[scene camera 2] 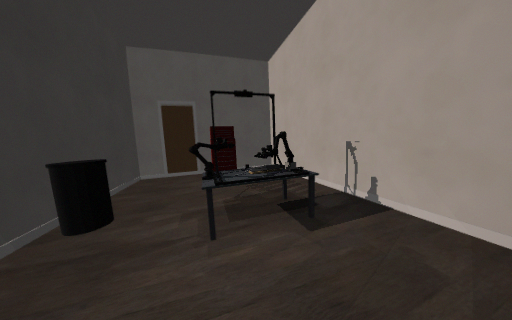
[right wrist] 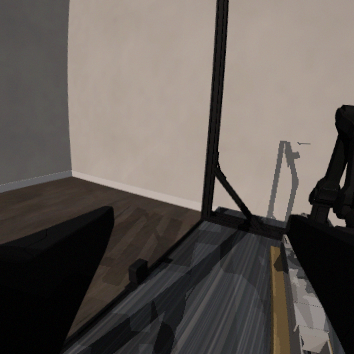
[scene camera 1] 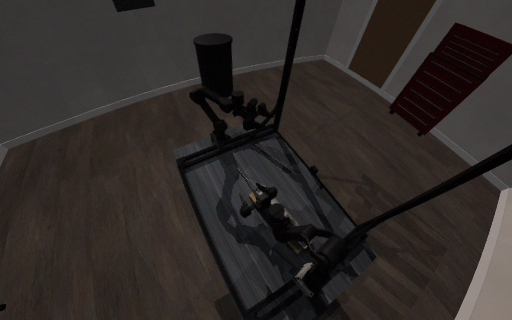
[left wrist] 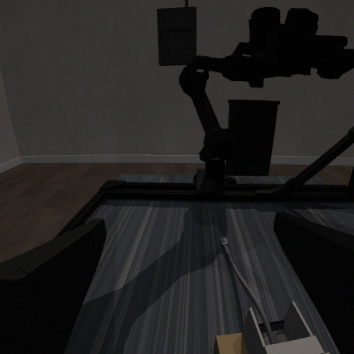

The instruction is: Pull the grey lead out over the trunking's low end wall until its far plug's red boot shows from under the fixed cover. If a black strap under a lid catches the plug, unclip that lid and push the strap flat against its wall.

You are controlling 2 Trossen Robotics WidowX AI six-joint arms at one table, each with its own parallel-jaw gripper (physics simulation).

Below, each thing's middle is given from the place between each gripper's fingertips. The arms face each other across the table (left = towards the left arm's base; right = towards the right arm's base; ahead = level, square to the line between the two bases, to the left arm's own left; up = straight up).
Labels:
Now: the tan trunking [left wrist: 293, 326] 37 cm to the left of my right hand, 31 cm below it and 12 cm ahead of it.
The tan trunking is 11 cm behind my left hand, 15 cm to the left of it and 17 cm below it.

